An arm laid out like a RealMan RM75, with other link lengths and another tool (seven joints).
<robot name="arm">
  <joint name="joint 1" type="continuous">
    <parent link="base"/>
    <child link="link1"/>
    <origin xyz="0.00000 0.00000 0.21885" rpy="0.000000 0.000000 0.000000"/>
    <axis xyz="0 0 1"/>
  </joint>
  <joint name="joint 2" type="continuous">
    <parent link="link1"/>
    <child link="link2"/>
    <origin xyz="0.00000 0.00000 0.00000" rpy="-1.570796 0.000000 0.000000"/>
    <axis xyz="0 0 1"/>
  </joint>
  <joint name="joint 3" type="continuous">
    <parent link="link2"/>
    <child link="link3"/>
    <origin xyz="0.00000 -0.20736 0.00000" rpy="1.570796 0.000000 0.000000"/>
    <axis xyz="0 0 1"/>
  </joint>
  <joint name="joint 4" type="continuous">
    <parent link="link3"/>
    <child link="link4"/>
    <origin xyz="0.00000 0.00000 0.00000" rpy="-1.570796 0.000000 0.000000"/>
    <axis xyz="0 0 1"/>
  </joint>
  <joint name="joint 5" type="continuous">
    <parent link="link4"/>
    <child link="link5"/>
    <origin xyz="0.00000 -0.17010 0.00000" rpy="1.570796 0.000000 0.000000"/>
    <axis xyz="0 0 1"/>
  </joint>
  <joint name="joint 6" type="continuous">
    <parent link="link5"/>
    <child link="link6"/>
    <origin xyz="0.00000 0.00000 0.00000" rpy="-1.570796 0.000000 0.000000"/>
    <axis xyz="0 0 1"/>
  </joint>
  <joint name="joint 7" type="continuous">
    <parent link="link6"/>
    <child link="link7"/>
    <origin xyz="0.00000 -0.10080 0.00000" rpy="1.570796 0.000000 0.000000"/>
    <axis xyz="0 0 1"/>
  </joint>
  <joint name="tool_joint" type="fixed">
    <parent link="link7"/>
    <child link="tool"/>
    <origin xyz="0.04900 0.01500 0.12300" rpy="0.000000 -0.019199 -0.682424"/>
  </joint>
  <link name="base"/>
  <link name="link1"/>
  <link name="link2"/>
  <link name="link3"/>
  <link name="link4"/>
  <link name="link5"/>
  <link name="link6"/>
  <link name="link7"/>
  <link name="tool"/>
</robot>
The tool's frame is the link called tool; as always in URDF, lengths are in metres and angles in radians. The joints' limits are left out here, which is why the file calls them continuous.
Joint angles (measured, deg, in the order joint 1, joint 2, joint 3, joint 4, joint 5, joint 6, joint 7), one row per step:
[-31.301, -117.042, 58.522, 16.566, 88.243, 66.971, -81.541]
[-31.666, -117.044, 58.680, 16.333, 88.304, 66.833, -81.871]
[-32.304, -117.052, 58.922, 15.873, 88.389, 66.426, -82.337]
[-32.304, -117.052, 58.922, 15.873, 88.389, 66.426, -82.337]
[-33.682, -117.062, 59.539, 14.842, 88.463, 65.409, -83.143]
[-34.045, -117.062, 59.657, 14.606, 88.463, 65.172, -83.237]
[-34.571, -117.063, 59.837, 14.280, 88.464, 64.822, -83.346]
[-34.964, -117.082, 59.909, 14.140, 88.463, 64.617, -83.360]
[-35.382, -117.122, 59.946, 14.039, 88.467, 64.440, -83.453]
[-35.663, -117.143, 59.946, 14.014, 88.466, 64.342, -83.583]
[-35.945, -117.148, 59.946, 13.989, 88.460, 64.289, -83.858]
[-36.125, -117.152, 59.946, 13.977, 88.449, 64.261, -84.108]
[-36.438, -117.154, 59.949, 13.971, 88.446, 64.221, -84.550]
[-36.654, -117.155, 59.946, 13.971, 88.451, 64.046, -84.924]
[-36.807, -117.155, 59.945, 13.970, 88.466, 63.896, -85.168]
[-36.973, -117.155, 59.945, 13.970, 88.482, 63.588, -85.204]
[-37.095, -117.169, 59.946, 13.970, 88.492, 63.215, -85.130]
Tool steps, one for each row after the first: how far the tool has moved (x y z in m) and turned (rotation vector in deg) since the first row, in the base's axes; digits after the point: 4 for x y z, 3 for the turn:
[0.0010, 0.0005, -0.0013, -0.344, -0.018, 0.069]
[0.0022, 0.0016, -0.0036, -0.830, 0.081, 0.262]
[0.0022, 0.0016, -0.0036, -0.830, 0.081, 0.262]
[0.0044, 0.0041, -0.0086, -1.760, 0.494, 0.618]
[0.0053, 0.0049, -0.0097, -1.910, 0.622, 0.596]
[0.0065, 0.0059, -0.0111, -2.114, 0.838, 0.530]
[0.0080, 0.0069, -0.0119, -2.170, 0.969, 0.341]
[0.0099, 0.0080, -0.0125, -2.227, 1.019, 0.160]
[0.0113, 0.0090, -0.0127, -2.246, 1.003, 0.061]
[0.0127, 0.0100, -0.0127, -2.316, 0.895, 0.054]
[0.0136, 0.0106, -0.0127, -2.381, 0.779, 0.107]
[0.0152, 0.0118, -0.0127, -2.499, 0.590, 0.181]
[0.0158, 0.0131, -0.0126, -2.529, 0.526, 0.370]
[0.0161, 0.0139, -0.0126, -2.540, 0.517, 0.499]
[0.0162, 0.0151, -0.0127, -2.411, 0.717, 0.536]
[0.0159, 0.0162, -0.0129, -2.223, 0.998, 0.566]

